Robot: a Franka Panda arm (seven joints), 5 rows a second.
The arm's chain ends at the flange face. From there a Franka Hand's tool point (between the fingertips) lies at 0.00 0.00 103.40 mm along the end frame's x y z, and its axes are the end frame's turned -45 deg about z.
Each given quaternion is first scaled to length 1.
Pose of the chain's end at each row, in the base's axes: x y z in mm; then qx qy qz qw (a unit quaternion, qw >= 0):
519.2 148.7 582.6 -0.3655 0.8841 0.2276 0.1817
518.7 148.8 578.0 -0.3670 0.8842 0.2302 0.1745
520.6 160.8 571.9 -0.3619 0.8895 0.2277 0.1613
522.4 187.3 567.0 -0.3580 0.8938 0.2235 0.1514
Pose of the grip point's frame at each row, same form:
535.2 204.0 496.7 -0.6760 0.6769 0.1407 0.2550
533.1 204.1 491.9 -0.6775 0.6765 0.1459 0.2493
533.2 214.8 484.6 -0.6747 0.6833 0.1486 0.2362
533.8 239.8 478.7 -0.6728 0.6888 0.1486 0.2254

